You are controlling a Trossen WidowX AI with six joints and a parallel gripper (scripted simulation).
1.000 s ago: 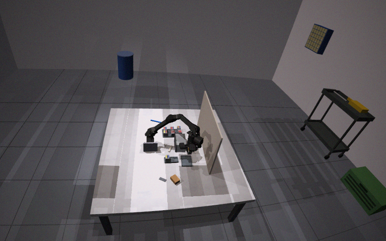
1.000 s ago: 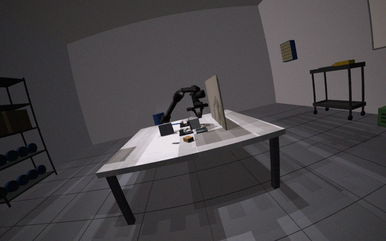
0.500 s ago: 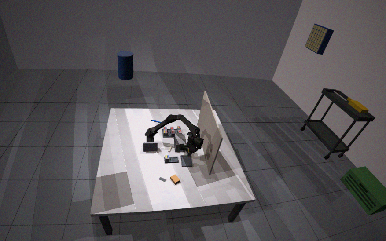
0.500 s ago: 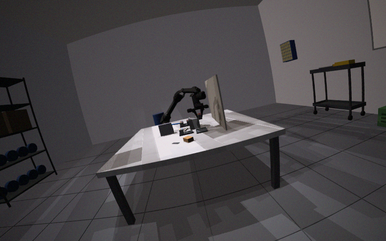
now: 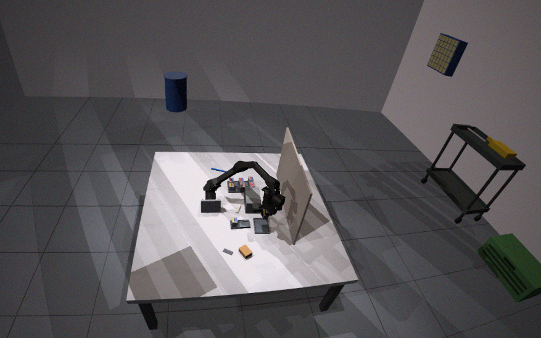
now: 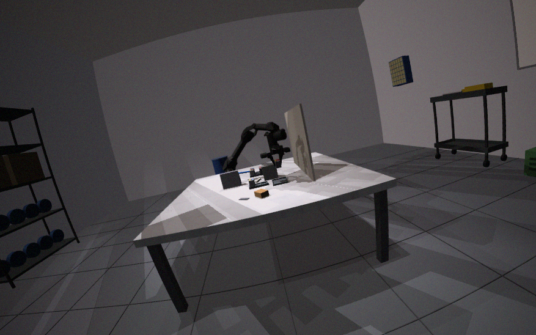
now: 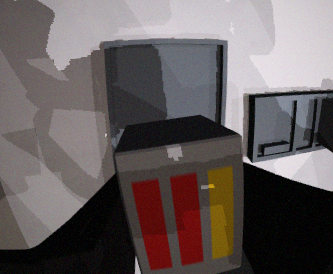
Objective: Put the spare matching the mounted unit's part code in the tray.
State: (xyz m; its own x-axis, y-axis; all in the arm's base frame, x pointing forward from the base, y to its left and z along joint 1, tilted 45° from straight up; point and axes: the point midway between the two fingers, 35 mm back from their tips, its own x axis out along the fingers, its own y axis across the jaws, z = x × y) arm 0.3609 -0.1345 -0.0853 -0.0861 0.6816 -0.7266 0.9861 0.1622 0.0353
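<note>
The holder lies 150 mm behind my gripper tip, 100 mm below it and 10 mm to the left of it. Also, from my gripper tip: mounted unit (200 mm to the left, 70 mm behind, 60 mm below); orange box (210 mm to the right, 120 mm behind, 90 mm below); spare (30 mm above).
</note>
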